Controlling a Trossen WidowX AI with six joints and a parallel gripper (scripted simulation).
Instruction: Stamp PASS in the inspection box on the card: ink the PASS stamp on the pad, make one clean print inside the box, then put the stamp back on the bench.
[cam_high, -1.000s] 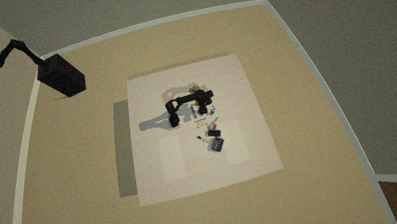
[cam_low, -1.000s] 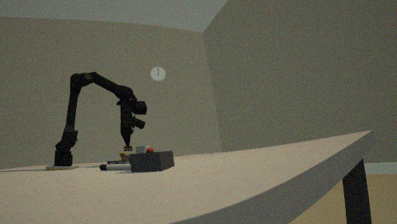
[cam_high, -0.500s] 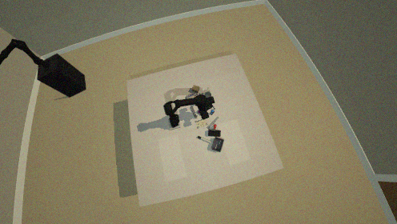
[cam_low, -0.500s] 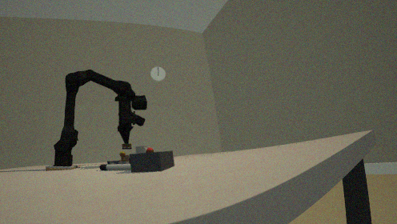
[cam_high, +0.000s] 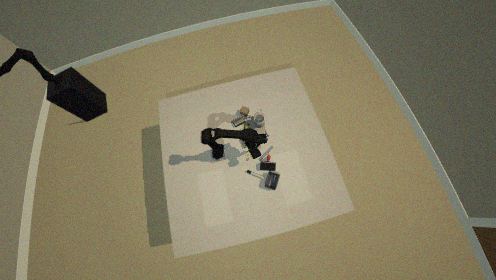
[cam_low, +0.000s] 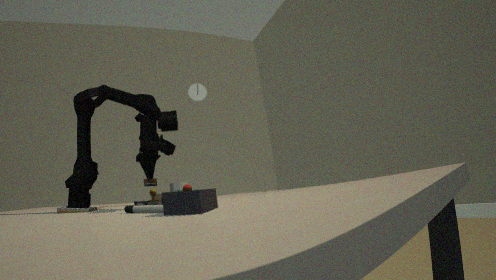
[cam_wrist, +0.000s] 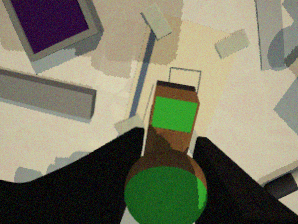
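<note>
Right now the cream card is 90 mm below my gripper tip and 10 mm to the right of it. Also, from my gripper tip: red-topped stamp 100 mm to the right, 90 mm ahead, 70 mm below; purple ink pad 100 mm to the left, 90 mm below, 50 mm ahead; green-topped stamp right at my gripper tip.
</note>
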